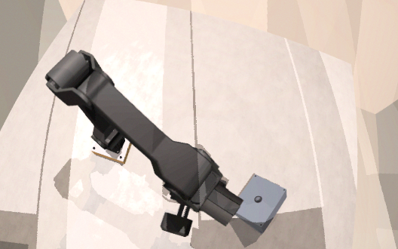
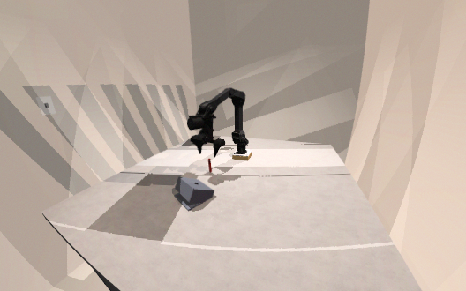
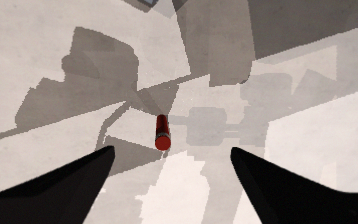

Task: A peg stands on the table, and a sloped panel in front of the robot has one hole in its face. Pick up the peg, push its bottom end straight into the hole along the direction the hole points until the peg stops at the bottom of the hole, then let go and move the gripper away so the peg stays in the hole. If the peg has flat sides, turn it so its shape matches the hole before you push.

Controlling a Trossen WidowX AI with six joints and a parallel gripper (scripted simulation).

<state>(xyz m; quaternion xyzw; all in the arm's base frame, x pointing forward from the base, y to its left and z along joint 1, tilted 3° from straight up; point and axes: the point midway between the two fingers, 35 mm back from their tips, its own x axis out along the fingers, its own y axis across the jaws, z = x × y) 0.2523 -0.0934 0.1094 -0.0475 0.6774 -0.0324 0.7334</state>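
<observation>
Now: the round red peg 40 mm below my gripper tip and 10 mm to the left of it. Round my gripper tip: sloped grey-blue panel: 210 mm ahead, 70 mm below, 60 mm to the left.
</observation>
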